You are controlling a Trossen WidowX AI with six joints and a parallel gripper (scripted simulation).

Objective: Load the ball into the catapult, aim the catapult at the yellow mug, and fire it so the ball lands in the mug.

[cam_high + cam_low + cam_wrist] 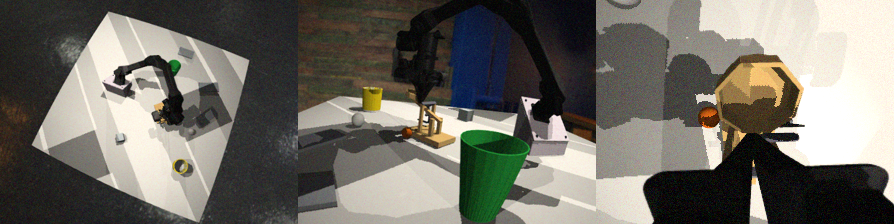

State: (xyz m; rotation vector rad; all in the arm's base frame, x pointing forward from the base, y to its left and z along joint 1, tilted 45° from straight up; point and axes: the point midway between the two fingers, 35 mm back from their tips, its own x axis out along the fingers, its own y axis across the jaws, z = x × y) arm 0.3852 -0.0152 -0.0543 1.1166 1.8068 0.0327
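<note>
My gripper tip is now 30 mm above the wooden catapult, 20 mm past it and 10 mm to the left of it. From my gripper tip the other things lie so: orange ball (80 mm below, 50 mm to the left, 30 mm ahead); white ball (200 mm ahead, 80 mm below); yellow mug (240 mm to the right, 230 mm ahead, 70 mm below).
</note>
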